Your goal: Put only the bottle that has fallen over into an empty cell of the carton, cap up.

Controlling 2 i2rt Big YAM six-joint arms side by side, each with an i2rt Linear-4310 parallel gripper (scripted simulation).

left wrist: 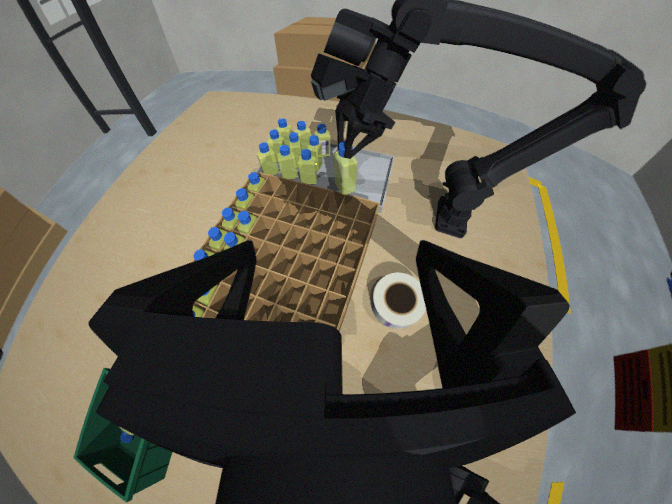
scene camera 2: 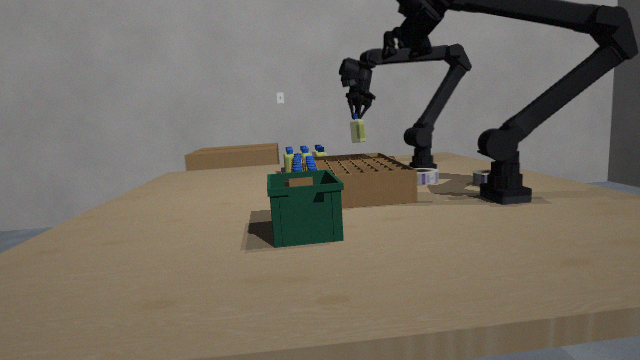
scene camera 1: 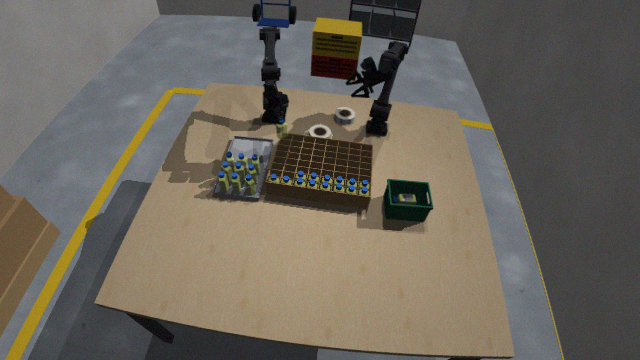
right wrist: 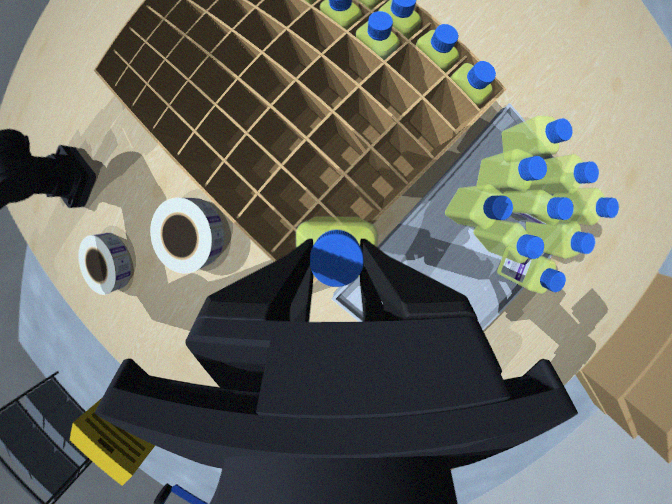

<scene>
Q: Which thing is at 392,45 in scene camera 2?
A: The left gripper.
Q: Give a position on a brown carton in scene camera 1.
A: At 321,162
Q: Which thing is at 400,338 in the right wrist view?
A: The right gripper.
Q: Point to a tape roll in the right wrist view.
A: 104,260
</scene>
